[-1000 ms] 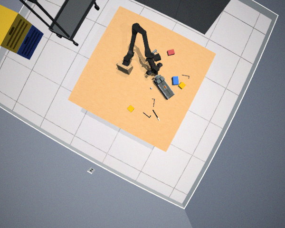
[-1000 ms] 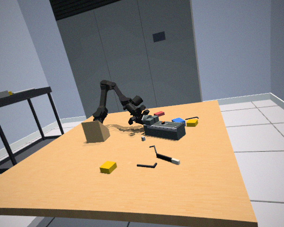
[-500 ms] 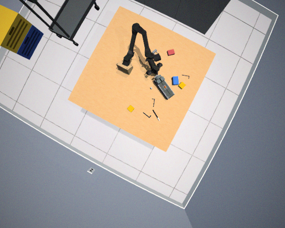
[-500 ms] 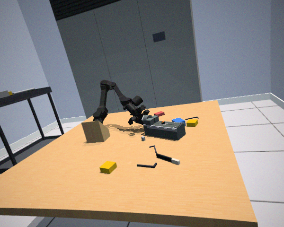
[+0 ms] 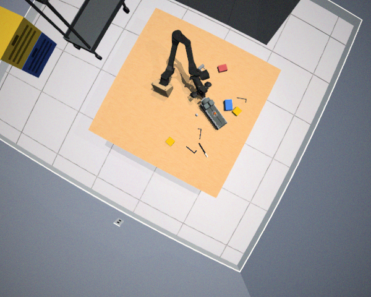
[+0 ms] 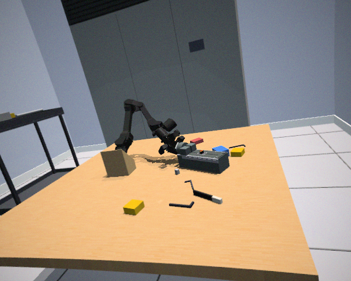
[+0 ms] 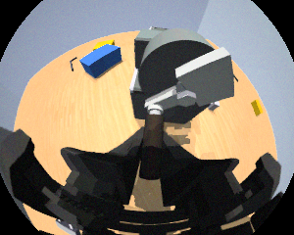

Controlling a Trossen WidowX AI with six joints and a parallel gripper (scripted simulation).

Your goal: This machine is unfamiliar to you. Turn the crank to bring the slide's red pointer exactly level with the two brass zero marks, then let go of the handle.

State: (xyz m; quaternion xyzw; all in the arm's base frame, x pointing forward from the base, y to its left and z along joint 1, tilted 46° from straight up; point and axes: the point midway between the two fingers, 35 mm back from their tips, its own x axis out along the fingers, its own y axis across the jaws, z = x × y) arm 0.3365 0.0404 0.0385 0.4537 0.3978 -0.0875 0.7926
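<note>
The dark crank handle is 2 cm behind my gripper tip, 1 cm to the left of it and 3 cm above it. Also, from my gripper tip: small grey cube 15 cm to the right, 3 cm below; then blue block 21 cm ahead, 3 cm to the left, 2 cm below; then red pointer 13 cm ahead, 10 cm to the right, 4 cm above.
</note>
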